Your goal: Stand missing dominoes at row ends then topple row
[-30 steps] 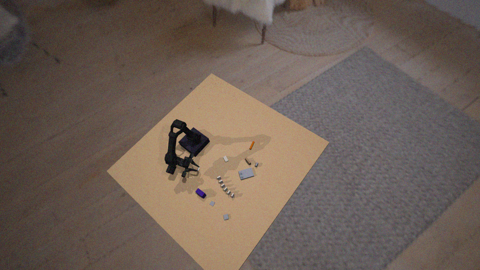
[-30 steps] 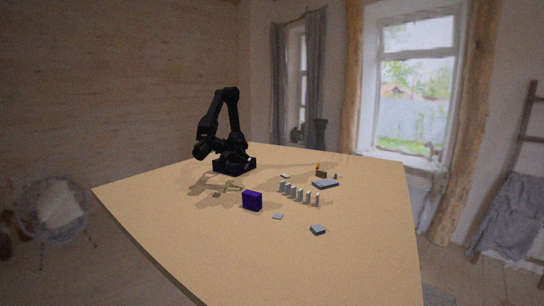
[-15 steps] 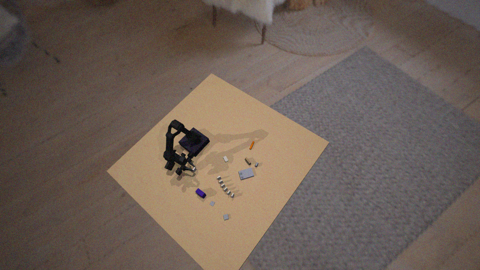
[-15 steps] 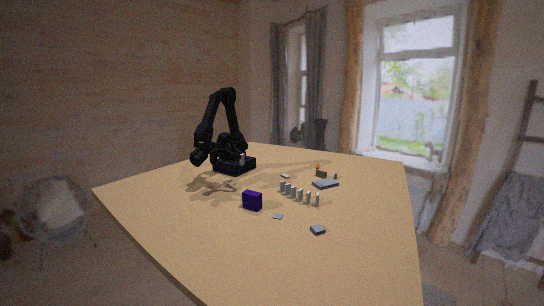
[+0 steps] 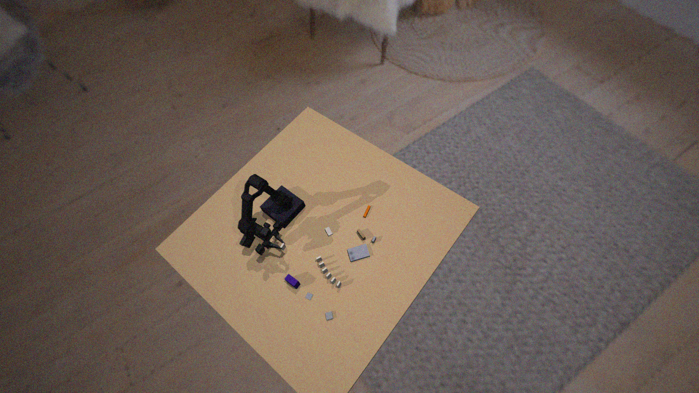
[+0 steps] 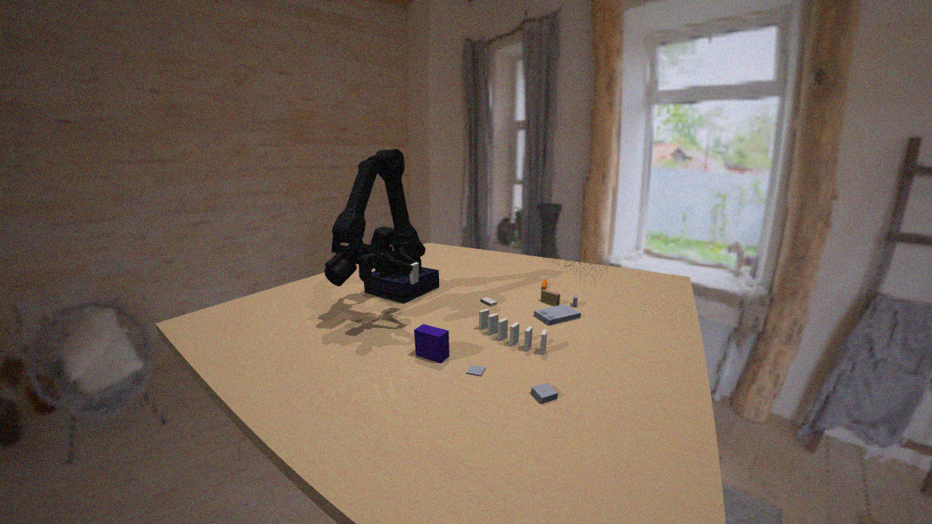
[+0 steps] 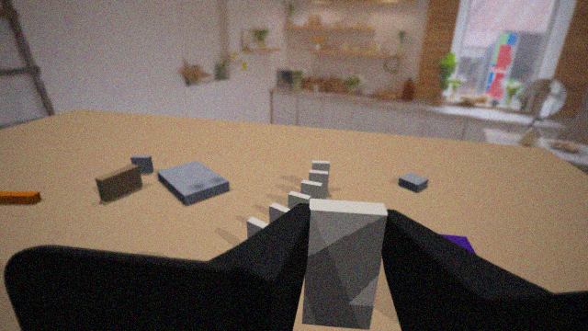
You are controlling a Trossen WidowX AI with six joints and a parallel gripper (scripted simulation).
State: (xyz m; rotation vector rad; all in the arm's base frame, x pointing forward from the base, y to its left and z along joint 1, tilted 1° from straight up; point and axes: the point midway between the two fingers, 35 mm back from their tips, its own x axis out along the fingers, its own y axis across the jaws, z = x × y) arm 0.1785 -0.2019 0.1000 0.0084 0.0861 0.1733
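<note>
The purple block lies 12 cm ahead of my gripper tip, 9 cm to the right of it and 13 cm below it. Also, from my gripper tip: flat blue-grey slab 27 cm ahead, 25 cm to the left, 15 cm below; then brown block 22 cm ahead, 34 cm to the left, 14 cm below; then orange bar 14 cm ahead, 47 cm to the left, 15 cm below.
</note>
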